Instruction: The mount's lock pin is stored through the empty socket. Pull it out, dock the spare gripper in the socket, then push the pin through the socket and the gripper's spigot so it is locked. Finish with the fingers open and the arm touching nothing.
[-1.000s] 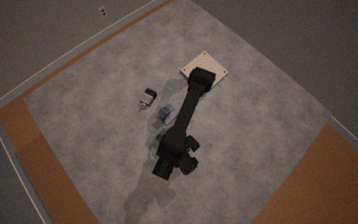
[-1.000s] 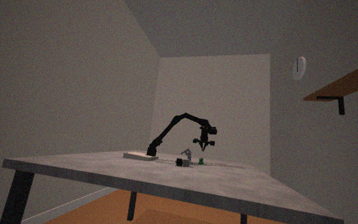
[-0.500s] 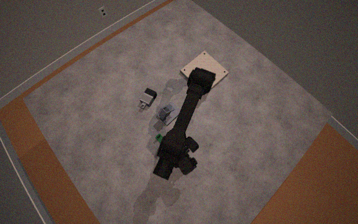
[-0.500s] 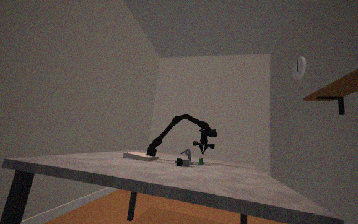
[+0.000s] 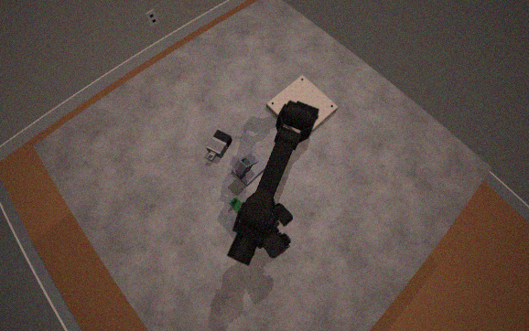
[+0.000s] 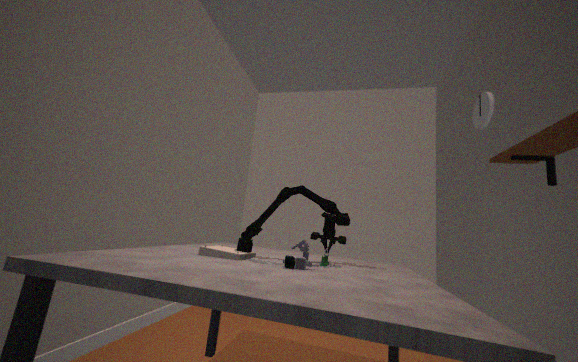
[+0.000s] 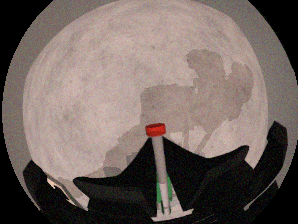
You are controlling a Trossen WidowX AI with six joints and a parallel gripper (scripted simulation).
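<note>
Right now my gripper tip is 10 mm past the green holder, 100 mm to the left of it and 20 mm above it. The rest, counted from my gripper tip: spare gripper: 100 mm behind, 350 mm to the right, 30 mm below; then grey mount: 120 mm behind, 210 mm to the right, 10 mm above.
</note>
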